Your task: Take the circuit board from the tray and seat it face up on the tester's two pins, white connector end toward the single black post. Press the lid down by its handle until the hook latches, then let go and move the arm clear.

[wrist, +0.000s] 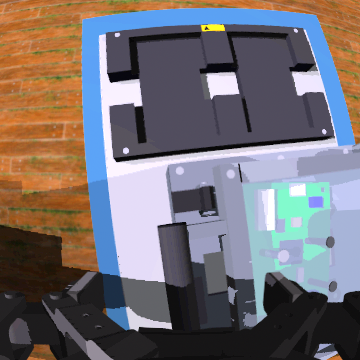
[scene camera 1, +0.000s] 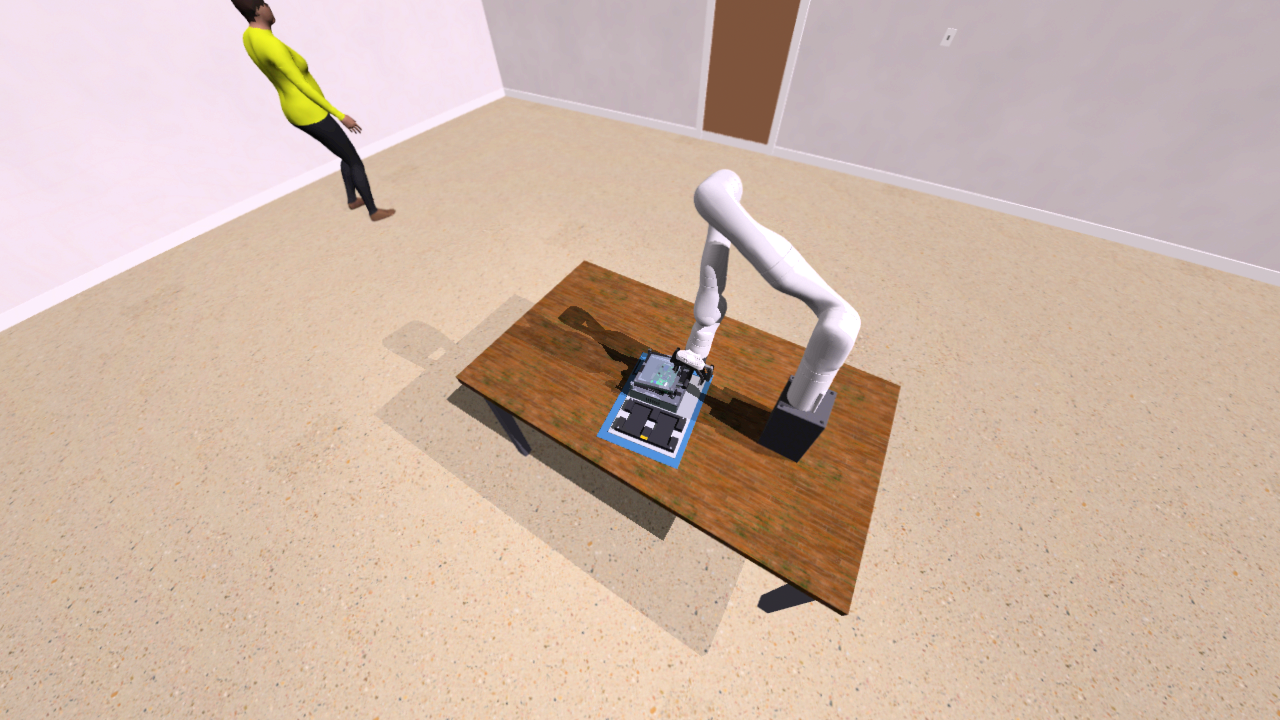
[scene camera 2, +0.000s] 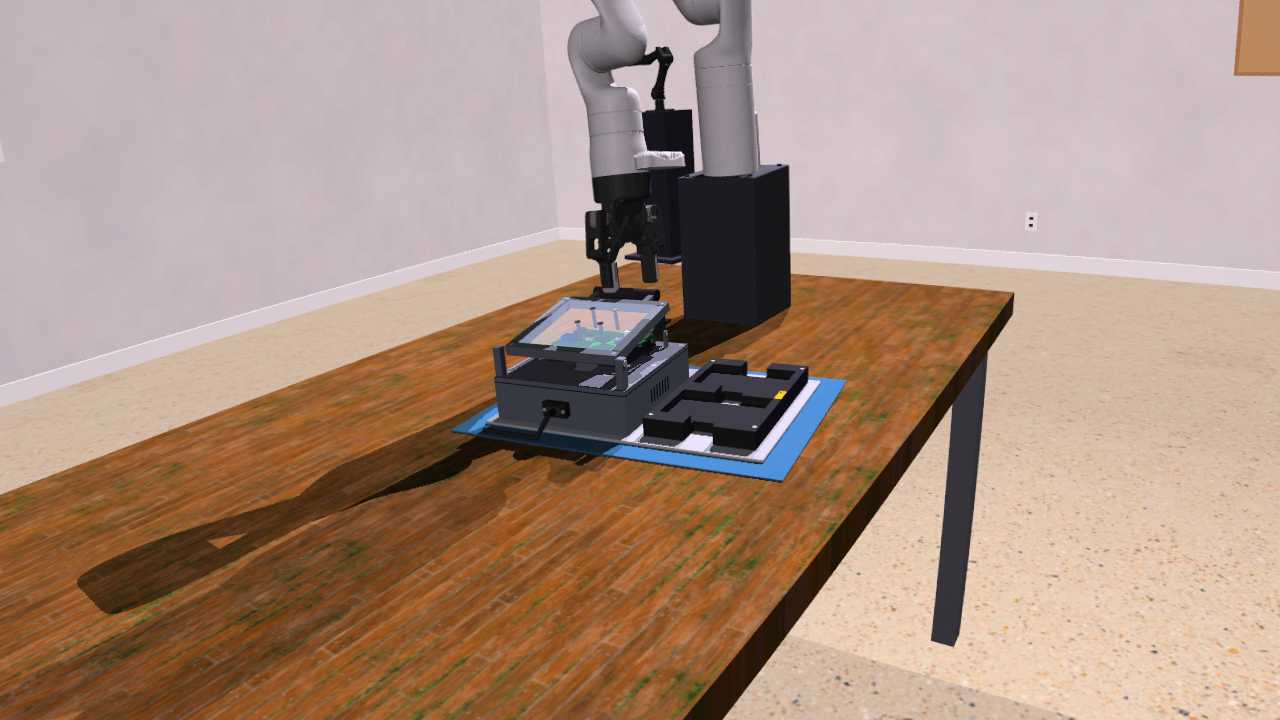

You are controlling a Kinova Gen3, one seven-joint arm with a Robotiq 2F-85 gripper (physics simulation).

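Pixels of known places: gripper, between the fingertips: (wrist: 183,291) (scene camera 1: 687,377) (scene camera 2: 631,287); arm's base, origin of its link: (scene camera 1: 803,398) (scene camera 2: 730,172).
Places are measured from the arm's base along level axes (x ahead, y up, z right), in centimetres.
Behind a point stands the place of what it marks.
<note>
The circuit board (wrist: 302,207) (scene camera 2: 592,340) is inside the tester (scene camera 2: 572,402) @[y -20.4, x 52.8, z -13.8 cm], green side up under the clear lid (wrist: 231,200) @[y -12.3, x 37.0, z -13.0 cm] (scene camera 2: 559,347) @[y -14.6, x 51.5, z -11.1 cm]. Its white connector (wrist: 266,210) @[y -15.3, x 40.3, z -12.9 cm] is at the end toward the handle. The pins and their seating cannot be made out; the single black post is not identifiable. The lid is tilted, its handle end raised. My gripper (wrist: 183,291) @[y -11.4, x 34.9, z -7.9 cm] (scene camera 2: 630,274) @[y -11.4, x 34.9, z -7.9 cm] (scene camera 1: 695,369) @[y -11.4, x 34.9, z -7.9 cm] is open and empty, close above the dark handle (wrist: 175,255) @[y -11.6, x 34.2, z -9.8 cm] (scene camera 2: 631,293) @[y -12.0, x 35.5, z -8.3 cm], its fingers either side of it in the wrist view. The hook (wrist: 207,200) @[y -13.8, x 35.9, z -13.0 cm] is apart from the lid. The tray (wrist: 170,90) @[y -22.6, x 32.7, z -23.4 cm] (scene camera 2: 738,413) @[y -22.6, x 41.1, z -28.7 cm] holds no board.
A blue mat (wrist: 95,165) @[y -24.2, x 26.6, z -15.4 cm] (scene camera 2: 810,434) @[y -24.2, x 38.8, z -36.8 cm] lies under the tester and tray. The robot's dark base block (scene camera 2: 733,246) @[y -11.4, x 5.3, z -3.7 cm] (scene camera 1: 793,432) @[y -8.5, x -2.8, z -6.6 cm] stands behind on the table. A cord (scene camera 2: 543,424) @[y -22.3, x 56.2, z -12.4 cm] leaves the tester's side. A person in yellow (scene camera 1: 290,80) is far from the table.
</note>
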